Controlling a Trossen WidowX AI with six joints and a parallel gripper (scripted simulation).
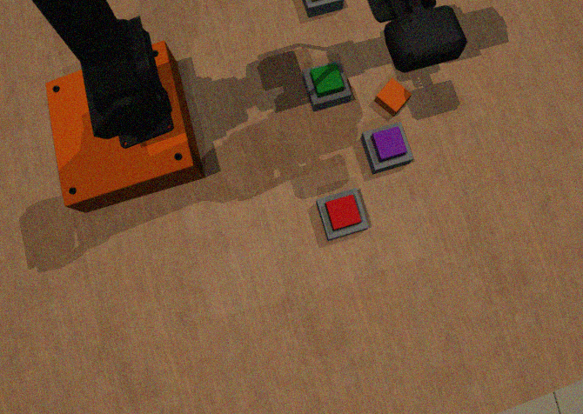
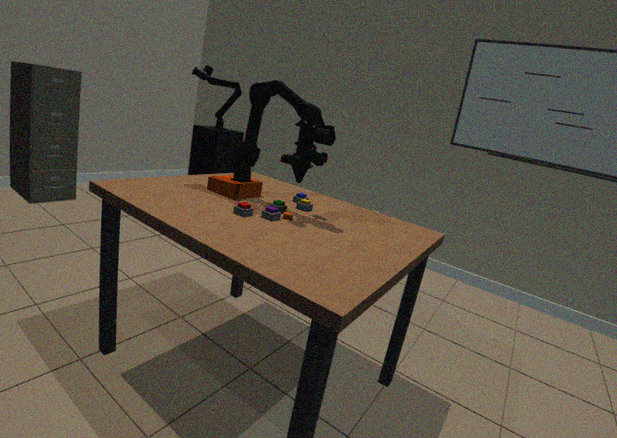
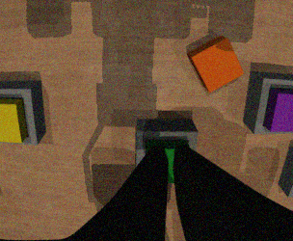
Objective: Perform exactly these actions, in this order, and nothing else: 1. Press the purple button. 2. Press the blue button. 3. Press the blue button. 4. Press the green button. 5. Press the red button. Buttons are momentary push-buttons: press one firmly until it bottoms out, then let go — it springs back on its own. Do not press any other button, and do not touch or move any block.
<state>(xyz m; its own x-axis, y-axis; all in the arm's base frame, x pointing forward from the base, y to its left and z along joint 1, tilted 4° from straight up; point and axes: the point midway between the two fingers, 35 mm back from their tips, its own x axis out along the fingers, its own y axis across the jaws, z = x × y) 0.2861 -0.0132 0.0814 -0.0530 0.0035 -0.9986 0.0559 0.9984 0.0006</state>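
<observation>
My gripper tip is 90 mm past the blue button, 190 mm to the right of it and 90 mm above it. From my gripper tip the other things lie so: purple button 20 mm behind, 110 mm to the right, 90 mm below; orange block 10 mm ahead, 50 mm to the right, 120 mm below; green button 60 mm behind, 10 mm to the right, 90 mm below.
</observation>
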